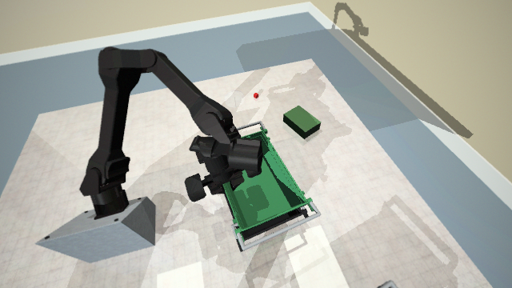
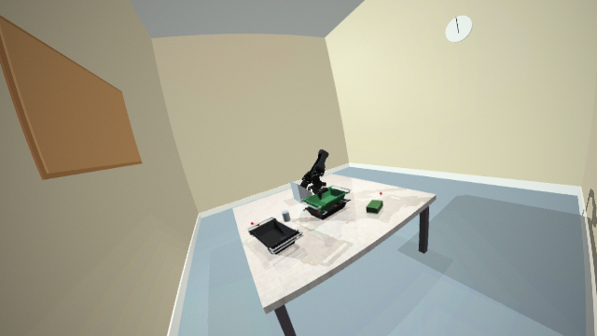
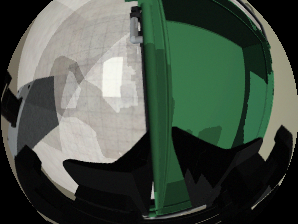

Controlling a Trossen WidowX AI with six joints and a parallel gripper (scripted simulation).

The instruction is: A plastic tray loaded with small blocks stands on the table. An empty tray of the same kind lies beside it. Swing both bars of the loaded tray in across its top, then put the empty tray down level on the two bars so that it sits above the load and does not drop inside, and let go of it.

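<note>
Right now the green tray is 8 cm ahead of my gripper tip and 3 cm above it. The rest, counted from my gripper tip: small red marker (44 cm to the left, 24 cm ahead, 8 cm below); then grey cylinder (27 cm to the right, 8 cm behind, 5 cm below); then dark green block (34 cm ahead, 21 cm to the left, 7 cm below).
</note>
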